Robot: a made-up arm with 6 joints.
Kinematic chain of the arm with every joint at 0, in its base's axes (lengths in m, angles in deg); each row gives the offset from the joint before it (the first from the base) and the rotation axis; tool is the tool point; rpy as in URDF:
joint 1: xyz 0 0 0.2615 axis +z
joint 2: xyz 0 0 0 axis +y
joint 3: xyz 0.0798 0 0.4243 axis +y
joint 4: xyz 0.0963 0 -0.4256 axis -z
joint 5: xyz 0 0 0 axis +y
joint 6: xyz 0.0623 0 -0.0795 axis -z
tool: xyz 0 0 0 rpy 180 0 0
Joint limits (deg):
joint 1: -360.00..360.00
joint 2: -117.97..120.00
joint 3: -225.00..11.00
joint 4: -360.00..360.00
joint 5: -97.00..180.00
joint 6: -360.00..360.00
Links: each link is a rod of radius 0.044 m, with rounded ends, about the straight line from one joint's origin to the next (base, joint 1, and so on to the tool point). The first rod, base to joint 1, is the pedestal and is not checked.
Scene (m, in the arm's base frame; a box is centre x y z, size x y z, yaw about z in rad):
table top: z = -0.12
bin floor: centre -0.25 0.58 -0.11 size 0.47 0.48 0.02 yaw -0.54
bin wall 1: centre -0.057 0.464 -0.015 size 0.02 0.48 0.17 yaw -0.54
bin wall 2: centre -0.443 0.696 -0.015 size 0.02 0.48 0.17 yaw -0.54
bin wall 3: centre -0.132 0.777 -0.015 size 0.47 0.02 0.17 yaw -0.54
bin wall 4: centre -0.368 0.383 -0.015 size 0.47 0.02 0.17 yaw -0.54
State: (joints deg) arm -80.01 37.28 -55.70 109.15 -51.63 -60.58
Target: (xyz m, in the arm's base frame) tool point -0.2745 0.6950 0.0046
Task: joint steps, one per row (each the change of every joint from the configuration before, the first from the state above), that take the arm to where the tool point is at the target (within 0.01 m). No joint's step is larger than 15 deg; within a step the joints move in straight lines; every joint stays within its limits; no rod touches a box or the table.
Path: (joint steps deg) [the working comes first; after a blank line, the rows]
Joints at the target: -241.03 68.45 -100.34 93.51 -35.06 -60.58
Straight joint move there: touches bin wall 2, bin wall 4.

1: -14.62 1.14 -3.39 -1.14 0.89 0.00
2: -14.62 1.14 -3.38 -1.15 0.89 0.00
3: -14.63 1.15 -3.39 -1.14 0.89 0.00
4: -14.62 1.14 -3.39 -1.14 0.89 0.00
5: -14.62 1.14 -3.38 -1.14 0.89 0.00
6: -14.62 1.14 -3.39 -1.15 0.89 0.00
7: -14.62 1.14 -3.39 -1.14 0.89 0.00
8: -14.63 1.14 -3.39 -1.14 0.89 0.00
9: -14.62 1.15 -3.38 -1.15 0.89 0.00
10: -14.62 1.14 -3.39 -1.14 0.89 0.00
11: -14.62 1.14 -3.39 -1.14 0.89 0.00
12: -0.09 9.31 -3.69 -1.53 3.39 0.00
13: -0.09 9.30 -3.69 -1.54 3.39 0.00

